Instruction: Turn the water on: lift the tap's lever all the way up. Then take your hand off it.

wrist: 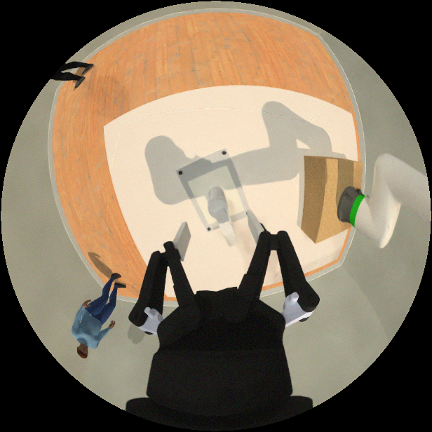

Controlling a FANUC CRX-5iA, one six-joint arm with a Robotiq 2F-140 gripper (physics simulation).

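Gripper and base plate in the picture.
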